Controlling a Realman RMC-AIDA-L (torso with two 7-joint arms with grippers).
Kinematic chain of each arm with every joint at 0, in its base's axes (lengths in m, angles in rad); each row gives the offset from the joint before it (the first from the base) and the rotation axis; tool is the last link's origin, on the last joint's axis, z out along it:
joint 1: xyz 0 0 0.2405 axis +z
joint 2: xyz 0 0 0 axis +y
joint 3: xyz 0 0 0.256 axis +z
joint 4: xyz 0 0 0 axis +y
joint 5: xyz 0 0 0.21 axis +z
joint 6: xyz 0 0 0 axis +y
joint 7: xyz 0 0 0.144 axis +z
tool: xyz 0 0 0
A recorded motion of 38 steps. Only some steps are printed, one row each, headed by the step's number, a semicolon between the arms.
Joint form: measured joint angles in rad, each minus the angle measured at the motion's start. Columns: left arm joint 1, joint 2, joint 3, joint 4, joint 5, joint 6, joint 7; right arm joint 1, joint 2, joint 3, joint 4, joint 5, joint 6, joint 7.
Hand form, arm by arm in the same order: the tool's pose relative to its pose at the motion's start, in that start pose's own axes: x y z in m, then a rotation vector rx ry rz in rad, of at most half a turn. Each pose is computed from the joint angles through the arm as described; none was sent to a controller.
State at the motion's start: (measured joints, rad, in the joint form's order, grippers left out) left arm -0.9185 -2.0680 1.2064 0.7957 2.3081 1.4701 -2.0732; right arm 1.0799 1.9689 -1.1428 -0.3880 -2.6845 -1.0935 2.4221
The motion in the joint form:
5: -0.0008 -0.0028 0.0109 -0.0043 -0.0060 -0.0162 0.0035; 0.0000 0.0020 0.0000 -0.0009 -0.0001 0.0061 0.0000
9: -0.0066 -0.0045 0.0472 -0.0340 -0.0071 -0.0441 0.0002; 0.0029 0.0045 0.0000 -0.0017 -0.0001 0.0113 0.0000
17: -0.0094 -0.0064 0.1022 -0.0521 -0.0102 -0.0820 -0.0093; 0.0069 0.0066 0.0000 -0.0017 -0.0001 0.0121 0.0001
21: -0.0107 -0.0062 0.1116 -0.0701 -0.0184 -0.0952 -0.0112; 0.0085 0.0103 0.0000 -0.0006 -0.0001 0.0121 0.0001
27: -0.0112 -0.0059 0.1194 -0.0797 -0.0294 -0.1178 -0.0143; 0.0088 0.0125 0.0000 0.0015 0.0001 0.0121 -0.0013
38: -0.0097 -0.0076 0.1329 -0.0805 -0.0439 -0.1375 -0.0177; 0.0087 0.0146 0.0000 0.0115 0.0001 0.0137 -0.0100
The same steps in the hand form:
5: 0.0013 0.0002 0.0028 0.0047 0.0031 0.0068; -0.0009 0.0003 0.0004 0.0026 -0.0049 -0.0011
9: -0.0016 0.0008 0.0111 0.0065 -0.0234 0.0075; -0.0030 0.0013 0.0005 0.0047 -0.0105 -0.0047
17: -0.0037 0.0015 0.0198 0.0201 -0.0541 0.0185; -0.0049 0.0027 0.0004 0.0041 -0.0128 -0.0086
21: -0.0057 0.0014 0.0230 0.0181 -0.0562 0.0084; -0.0053 0.0047 0.0013 0.0006 -0.0121 -0.0108
27: -0.0051 0.0000 0.0249 0.0273 -0.0463 0.0012; -0.0050 0.0059 0.0022 -0.0024 -0.0102 -0.0123
38: -0.0033 0.0001 0.0272 0.0336 -0.0352 0.0008; -0.0027 0.0072 0.0045 -0.0076 -0.0029 -0.0178

